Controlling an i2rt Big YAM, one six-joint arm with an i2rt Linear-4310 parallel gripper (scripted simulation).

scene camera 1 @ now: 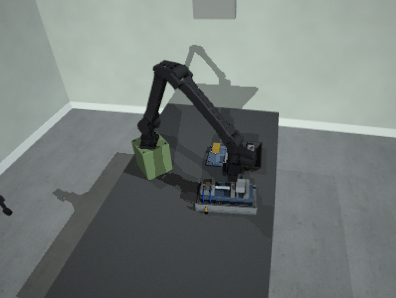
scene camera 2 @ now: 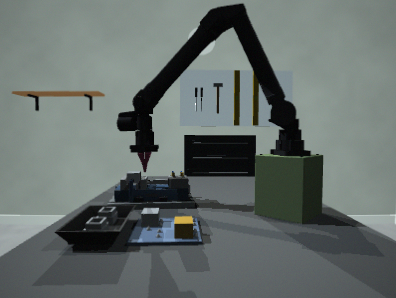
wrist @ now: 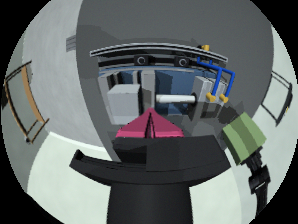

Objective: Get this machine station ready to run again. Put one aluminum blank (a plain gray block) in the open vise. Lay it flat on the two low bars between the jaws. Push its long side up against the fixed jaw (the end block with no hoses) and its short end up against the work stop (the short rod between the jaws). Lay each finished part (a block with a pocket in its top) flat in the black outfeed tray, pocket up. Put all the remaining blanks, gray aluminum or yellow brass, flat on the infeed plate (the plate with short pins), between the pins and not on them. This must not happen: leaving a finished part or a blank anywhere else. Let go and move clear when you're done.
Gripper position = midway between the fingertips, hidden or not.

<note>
In view: the gripper (wrist: 150, 111) and a vise (wrist: 167, 82).
</note>
